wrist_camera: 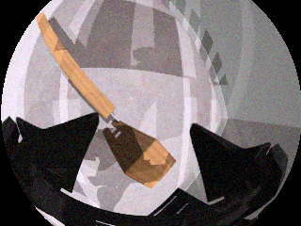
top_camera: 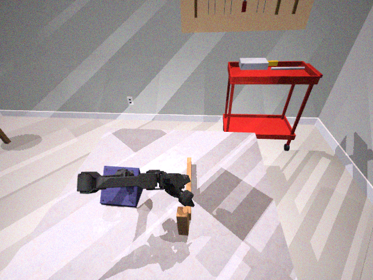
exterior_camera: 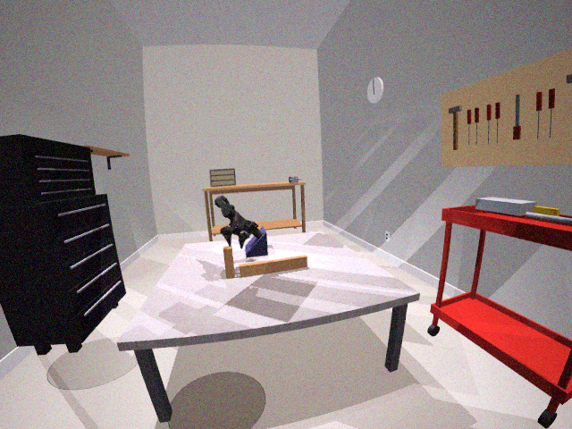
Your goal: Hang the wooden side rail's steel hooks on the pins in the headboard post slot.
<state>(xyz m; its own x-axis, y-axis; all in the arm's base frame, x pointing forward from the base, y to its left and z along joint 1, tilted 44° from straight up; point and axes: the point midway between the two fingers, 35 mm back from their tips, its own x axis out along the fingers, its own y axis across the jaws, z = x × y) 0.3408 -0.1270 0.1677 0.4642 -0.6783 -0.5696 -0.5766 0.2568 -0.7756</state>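
My gripper tip is now 100 mm above the headboard post, 40 mm to the left of it and 30 mm past it.
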